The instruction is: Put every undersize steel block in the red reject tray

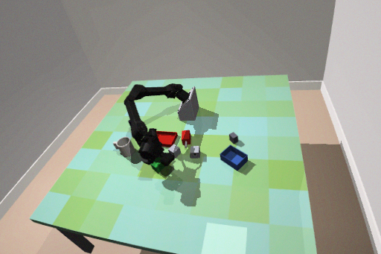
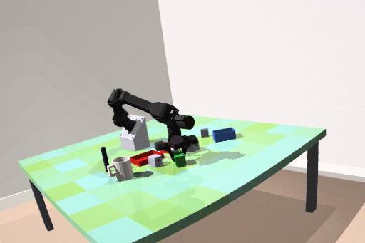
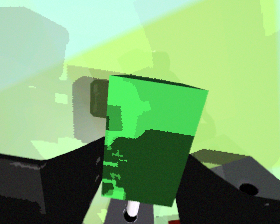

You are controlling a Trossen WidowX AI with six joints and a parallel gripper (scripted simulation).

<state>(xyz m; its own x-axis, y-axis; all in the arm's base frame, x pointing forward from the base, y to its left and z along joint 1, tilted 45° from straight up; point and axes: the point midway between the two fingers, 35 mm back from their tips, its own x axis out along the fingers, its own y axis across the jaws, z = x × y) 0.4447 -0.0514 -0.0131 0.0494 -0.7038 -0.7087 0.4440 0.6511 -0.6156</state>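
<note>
My gripper tip is 16 cm to the right of the steel block, 9 cm past it and 1 cm below it. Round my gripper tip: green GO gauge: 2 cm above, 1 cm behind; then mug: 26 cm to the right, 7 cm behind, 2 cm above; then red reject tray: 18 cm behind, 6 cm to the right, 1 cm below.
</note>
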